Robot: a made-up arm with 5 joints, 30 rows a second.
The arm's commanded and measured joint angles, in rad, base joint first. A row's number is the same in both.
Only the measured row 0 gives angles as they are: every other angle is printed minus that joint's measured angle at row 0.
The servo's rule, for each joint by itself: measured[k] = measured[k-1] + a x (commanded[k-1-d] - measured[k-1]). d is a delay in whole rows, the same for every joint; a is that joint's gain. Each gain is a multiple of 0.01, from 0.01 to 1. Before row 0 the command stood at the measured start. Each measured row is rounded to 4 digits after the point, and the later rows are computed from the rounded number. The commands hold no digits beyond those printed.
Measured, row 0:
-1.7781 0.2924 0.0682 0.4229 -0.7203
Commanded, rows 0 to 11:
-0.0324 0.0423 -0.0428 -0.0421 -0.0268
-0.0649 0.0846 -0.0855 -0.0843 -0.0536
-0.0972 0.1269 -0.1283 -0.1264 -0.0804
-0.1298 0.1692 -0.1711 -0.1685 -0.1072
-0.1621 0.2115 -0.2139 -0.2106 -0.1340
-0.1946 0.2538 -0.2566 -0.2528 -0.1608
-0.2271 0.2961 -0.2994 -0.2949 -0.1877
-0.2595 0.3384 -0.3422 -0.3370 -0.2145
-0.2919 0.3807 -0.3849 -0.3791 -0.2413
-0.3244 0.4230 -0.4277 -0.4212 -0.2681
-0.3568 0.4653 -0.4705 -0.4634 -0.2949
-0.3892 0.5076 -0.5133 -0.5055 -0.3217
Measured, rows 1 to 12:
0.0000 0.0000 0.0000 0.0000 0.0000
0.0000 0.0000 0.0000 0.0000 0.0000
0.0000 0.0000 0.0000 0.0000 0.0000
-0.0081 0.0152 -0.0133 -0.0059 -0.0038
-0.0223 0.0402 -0.0357 -0.0169 -0.0108
-0.0410 0.0714 -0.0644 -0.0322 -0.0205
-0.0632 0.1066 -0.0975 -0.0513 -0.0326
-0.0879 0.1444 -0.1336 -0.0736 -0.0468
-0.1146 0.1838 -0.1717 -0.0987 -0.0628
-0.1427 0.2242 -0.2113 -0.1262 -0.0803
-0.1719 0.2653 -0.2519 -0.1557 -0.0991
-0.2019 0.3068 -0.2931 -0.1870 -0.1190
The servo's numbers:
d 3
a 0.25 0.36 0.31 0.14 0.14

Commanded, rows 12 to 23:
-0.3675 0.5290 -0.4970 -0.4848 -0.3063
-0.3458 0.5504 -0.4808 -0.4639 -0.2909
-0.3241 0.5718 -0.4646 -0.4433 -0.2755
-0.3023 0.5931 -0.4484 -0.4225 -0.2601
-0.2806 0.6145 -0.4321 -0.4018 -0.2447
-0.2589 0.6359 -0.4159 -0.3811 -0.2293
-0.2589 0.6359 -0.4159 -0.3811 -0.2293
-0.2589 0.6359 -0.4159 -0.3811 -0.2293
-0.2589 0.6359 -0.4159 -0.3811 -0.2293
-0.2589 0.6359 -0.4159 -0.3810 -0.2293
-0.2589 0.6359 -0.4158 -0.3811 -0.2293
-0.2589 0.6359 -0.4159 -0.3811 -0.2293
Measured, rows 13 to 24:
-0.2325 0.3486 -0.3348 -0.2198 -0.1399
-0.2636 0.3906 -0.3769 -0.2539 -0.1616
-0.2950 0.4327 -0.4192 -0.2891 -0.1840
-0.3131 0.4674 -0.4433 -0.3165 -0.2011
-0.3213 0.4973 -0.4549 -0.3371 -0.2137
-0.3220 0.5241 -0.4579 -0.3520 -0.2224
-0.3171 0.5489 -0.4550 -0.3619 -0.2277
-0.3080 0.5725 -0.4479 -0.3675 -0.2301
-0.2957 0.5953 -0.4380 -0.3694 -0.2300
-0.2865 0.6099 -0.4311 -0.3710 -0.2299
-0.2796 0.6193 -0.4264 -0.3724 -0.2298
-0.2744 0.6253 -0.4231 -0.3736 -0.2297

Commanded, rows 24 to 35:
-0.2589 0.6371 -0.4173 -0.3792 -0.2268
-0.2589 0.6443 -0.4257 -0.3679 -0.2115
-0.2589 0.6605 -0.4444 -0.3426 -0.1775
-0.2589 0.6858 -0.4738 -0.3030 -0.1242
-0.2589 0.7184 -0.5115 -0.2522 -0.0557
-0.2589 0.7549 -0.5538 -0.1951 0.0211
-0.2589 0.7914 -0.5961 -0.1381 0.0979
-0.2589 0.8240 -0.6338 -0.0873 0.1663
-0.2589 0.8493 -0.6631 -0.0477 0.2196
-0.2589 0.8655 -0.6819 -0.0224 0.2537
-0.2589 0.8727 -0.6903 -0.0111 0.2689
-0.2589 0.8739 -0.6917 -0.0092 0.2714
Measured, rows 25 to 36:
-0.2705 0.6291 -0.4209 -0.3746 -0.2296
-0.2676 0.6315 -0.4193 -0.3755 -0.2296
-0.2654 0.6331 -0.4182 -0.3763 -0.2296
-0.2638 0.6345 -0.4179 -0.3767 -0.2292
-0.2626 0.6380 -0.4203 -0.3755 -0.2267
-0.2617 0.6461 -0.4278 -0.3709 -0.2198
-0.2610 0.6604 -0.4421 -0.3614 -0.2064
-0.2605 0.6813 -0.4636 -0.3461 -0.1853
-0.2601 0.7078 -0.4916 -0.3250 -0.1564
-0.2598 0.7379 -0.5240 -0.2988 -0.1208
-0.2596 0.7689 -0.5580 -0.2692 -0.0806
-0.2594 0.7978 -0.5906 -0.2382 -0.0386

